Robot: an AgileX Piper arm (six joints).
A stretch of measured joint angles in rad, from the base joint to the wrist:
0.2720 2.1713 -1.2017 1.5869 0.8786 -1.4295
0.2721 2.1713 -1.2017 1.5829 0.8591 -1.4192
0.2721 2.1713 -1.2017 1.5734 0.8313 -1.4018
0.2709 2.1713 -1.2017 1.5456 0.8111 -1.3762
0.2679 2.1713 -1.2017 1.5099 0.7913 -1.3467
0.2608 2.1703 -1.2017 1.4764 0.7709 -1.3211
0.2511 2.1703 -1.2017 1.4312 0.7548 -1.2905
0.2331 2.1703 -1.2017 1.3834 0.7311 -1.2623
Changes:
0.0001 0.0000 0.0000 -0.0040 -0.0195 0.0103
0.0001 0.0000 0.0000 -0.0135 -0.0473 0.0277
-0.0011 0.0000 0.0000 -0.0413 -0.0675 0.0533
-0.0041 0.0000 0.0000 -0.0770 -0.0873 0.0828
-0.0112 -0.0010 0.0000 -0.1105 -0.1077 0.1084
-0.0209 -0.0010 0.0000 -0.1557 -0.1238 0.1390
-0.0389 -0.0010 0.0000 -0.2035 -0.1475 0.1672

